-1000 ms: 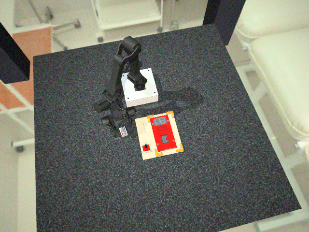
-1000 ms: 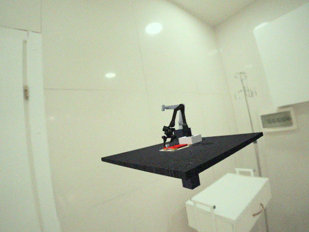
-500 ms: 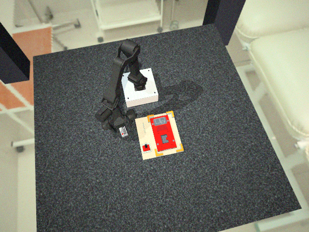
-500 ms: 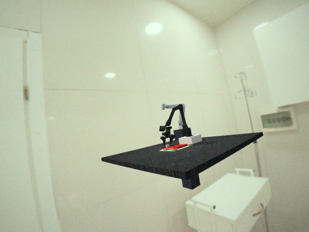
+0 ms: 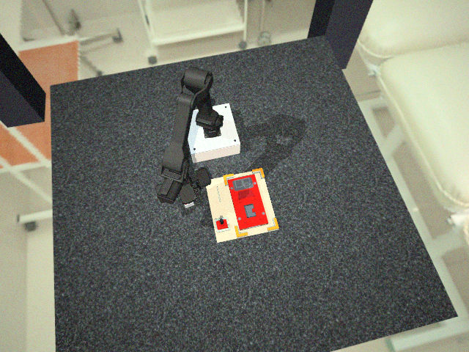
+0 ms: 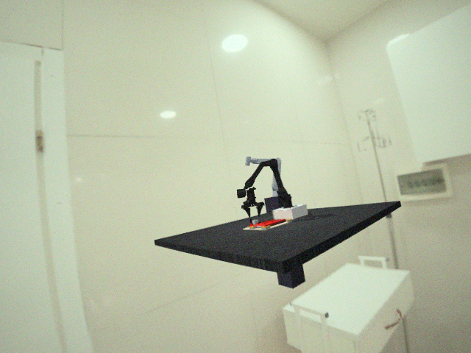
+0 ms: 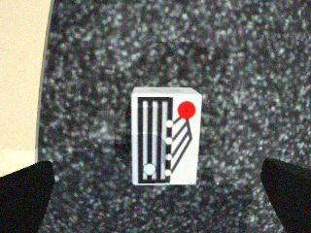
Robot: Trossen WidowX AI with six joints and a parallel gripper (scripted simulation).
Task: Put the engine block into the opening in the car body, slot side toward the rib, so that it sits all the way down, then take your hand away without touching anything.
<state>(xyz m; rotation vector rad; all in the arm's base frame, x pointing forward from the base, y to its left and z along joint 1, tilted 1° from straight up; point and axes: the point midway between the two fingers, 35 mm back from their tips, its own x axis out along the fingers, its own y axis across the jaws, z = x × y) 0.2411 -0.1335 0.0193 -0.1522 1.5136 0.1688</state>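
My gripper tip is now 50 mm above the engine block.
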